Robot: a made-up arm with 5 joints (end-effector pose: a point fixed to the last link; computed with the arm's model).
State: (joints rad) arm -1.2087 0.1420 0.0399 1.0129 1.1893
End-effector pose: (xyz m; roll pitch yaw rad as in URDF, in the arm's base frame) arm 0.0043 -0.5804 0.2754 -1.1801 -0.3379 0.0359
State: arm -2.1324 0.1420 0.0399 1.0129 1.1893
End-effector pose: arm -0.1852 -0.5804 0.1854 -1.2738 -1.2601 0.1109
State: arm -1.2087 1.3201 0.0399 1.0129 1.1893
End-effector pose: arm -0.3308 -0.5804 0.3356 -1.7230 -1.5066 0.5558
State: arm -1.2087 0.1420 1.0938 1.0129 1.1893
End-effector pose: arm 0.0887 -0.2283 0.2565 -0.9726 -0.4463 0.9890
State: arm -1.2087 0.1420 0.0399 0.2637 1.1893
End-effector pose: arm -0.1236 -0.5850 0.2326 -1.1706 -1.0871 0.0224
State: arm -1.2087 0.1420 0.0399 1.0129 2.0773
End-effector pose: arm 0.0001 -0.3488 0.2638 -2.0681 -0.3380 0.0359
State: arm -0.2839 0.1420 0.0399 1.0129 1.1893
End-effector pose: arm 0.1906 -0.5804 0.1783 -1.1457 0.5863 0.0406
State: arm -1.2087 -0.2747 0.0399 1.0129 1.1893
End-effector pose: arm 0.0754 -0.5804 0.1705 -1.1655 0.0785 0.0340
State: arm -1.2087 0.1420 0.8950 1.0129 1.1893
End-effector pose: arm 0.1017 -0.2986 0.2536 -1.0023 -0.4124 0.8074
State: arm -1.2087 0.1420 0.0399 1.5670 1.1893
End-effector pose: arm 0.0997 -0.5764 0.2429 -1.1804 0.2161 0.0409
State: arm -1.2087 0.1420 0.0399 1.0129 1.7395
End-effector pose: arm -0.0065 -0.4350 0.2914 -1.7303 -0.3379 0.0359
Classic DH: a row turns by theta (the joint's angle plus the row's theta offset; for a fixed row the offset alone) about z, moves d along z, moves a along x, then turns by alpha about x. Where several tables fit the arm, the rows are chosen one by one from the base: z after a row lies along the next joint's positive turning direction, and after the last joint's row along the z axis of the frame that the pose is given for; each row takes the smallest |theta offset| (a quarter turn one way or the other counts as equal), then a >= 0, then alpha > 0; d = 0 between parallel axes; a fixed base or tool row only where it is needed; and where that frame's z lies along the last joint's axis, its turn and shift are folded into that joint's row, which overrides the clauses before.
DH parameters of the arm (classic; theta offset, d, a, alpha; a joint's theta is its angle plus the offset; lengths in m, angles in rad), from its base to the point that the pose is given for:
base (fixed): 0 0.04 0 -1.5708
joint 1: 1.2793 0 -0.2088 3.1416
joint 2: -0.2915 0.33 -0.1 -1.5708
joint 3: 0 0.08 0.28 -1.5708
joint 4: 0 -0.16 0.08 -1.5708
joint 5: 1.5708 -0.07 0.27 -1.5708
tool (fixed): 1.5708 0 0 0

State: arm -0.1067 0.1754 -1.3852 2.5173 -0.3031
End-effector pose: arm -0.2812 -0.5944 0.6693 -1.2477 0.3357 -2.4875
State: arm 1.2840 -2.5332 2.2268 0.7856 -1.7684
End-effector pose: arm 0.0359 0.1895 -0.2021 1.0973 -0.1057 2.5429
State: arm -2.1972 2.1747 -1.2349 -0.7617 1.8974
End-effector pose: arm -0.0029 -0.4529 -0.1797 -1.3928 0.8604 1.6126
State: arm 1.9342 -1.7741 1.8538 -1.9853 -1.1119
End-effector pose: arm -0.0066 -0.1691 0.3329 -1.0854 0.0006 -1.0736
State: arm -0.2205 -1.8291 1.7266 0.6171 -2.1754
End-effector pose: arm 0.0805 0.2311 0.2529 -0.9012 0.9586 1.4681
